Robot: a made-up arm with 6 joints. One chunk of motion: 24 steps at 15 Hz.
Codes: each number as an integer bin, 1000 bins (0 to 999) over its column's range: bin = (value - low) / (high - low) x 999, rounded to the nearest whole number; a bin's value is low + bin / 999 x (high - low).
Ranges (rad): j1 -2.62..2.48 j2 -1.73..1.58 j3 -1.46..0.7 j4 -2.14..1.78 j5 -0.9..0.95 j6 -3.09..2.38
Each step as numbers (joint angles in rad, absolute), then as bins.
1 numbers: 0.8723 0.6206 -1.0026 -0.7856 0.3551 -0.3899
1 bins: 684 709 212 345 678 493
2 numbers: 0.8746 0.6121 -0.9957 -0.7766 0.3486 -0.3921
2 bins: 685 707 215 347 674 493
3 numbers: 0.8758 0.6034 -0.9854 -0.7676 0.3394 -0.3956
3 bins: 685 704 220 350 669 492
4 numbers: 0.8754 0.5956 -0.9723 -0.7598 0.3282 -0.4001
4 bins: 685 702 226 352 663 491
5 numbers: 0.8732 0.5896 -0.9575 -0.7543 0.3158 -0.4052
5 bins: 684 700 232 353 657 490
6 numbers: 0.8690 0.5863 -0.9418 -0.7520 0.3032 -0.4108
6 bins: 683 699 240 354 650 489
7 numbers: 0.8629 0.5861 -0.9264 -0.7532 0.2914 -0.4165
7 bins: 682 699 247 353 643 488
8 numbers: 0.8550 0.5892 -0.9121 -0.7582 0.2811 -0.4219
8 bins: 681 700 253 352 638 487
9 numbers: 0.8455 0.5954 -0.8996 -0.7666 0.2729 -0.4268
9 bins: 679 702 259 350 633 486
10 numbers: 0.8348 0.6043 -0.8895 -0.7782 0.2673 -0.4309
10 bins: 677 705 264 347 630 486
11 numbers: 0.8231 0.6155 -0.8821 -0.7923 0.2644 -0.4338
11 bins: 674 708 267 343 629 485
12 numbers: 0.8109 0.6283 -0.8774 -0.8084 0.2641 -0.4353
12 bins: 672 712 269 339 629 485
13 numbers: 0.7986 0.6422 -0.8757 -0.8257 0.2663 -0.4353
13 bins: 670 716 270 335 630 485
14 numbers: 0.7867 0.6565 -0.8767 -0.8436 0.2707 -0.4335
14 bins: 667 720 270 330 632 485
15 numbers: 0.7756 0.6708 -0.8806 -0.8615 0.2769 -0.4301
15 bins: 665 725 268 326 636 486
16 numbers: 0.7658 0.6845 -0.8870 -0.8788 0.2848 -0.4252
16 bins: 663 729 265 321 640 487
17 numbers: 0.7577 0.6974 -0.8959 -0.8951 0.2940 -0.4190
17 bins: 662 733 261 317 645 488
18 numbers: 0.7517 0.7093 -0.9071 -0.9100 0.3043 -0.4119
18 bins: 660 736 256 313 650 489
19 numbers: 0.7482 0.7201 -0.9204 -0.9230 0.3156 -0.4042
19 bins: 660 739 250 310 656 491
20 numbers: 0.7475 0.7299 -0.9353 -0.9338 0.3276 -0.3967
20 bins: 660 742 243 307 663 492
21 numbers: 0.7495 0.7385 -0.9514 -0.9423 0.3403 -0.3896
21 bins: 660 745 235 305 670 493
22 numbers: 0.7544 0.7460 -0.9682 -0.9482 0.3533 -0.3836
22 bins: 661 747 227 304 677 494
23 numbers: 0.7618 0.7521 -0.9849 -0.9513 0.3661 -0.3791
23 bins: 662 749 220 303 684 495
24 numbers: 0.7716 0.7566 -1.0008 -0.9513 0.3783 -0.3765
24 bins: 664 750 212 303 690 496
